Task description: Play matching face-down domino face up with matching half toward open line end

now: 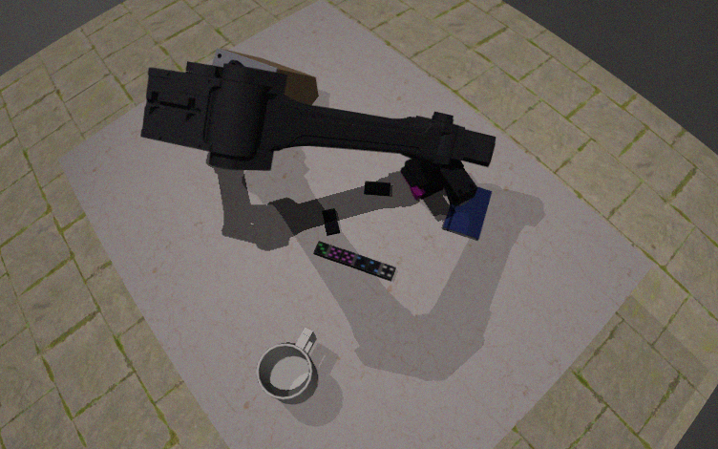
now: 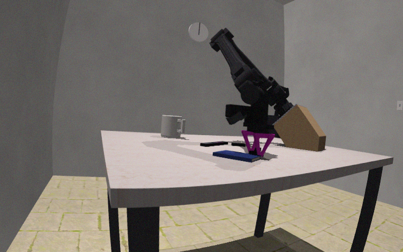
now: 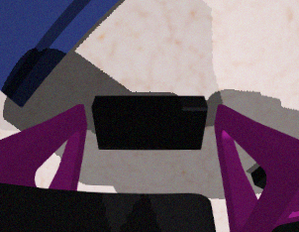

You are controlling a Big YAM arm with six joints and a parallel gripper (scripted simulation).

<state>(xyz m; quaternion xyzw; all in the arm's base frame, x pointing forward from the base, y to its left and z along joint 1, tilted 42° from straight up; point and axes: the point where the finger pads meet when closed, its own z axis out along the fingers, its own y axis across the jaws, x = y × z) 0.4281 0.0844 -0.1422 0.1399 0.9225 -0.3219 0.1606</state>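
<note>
My gripper is now right at the domino. Round my hand: blue book 90 mm ahead, 10 mm to the left; then mug 470 mm to the right, 60 mm ahead, 30 mm above.
</note>
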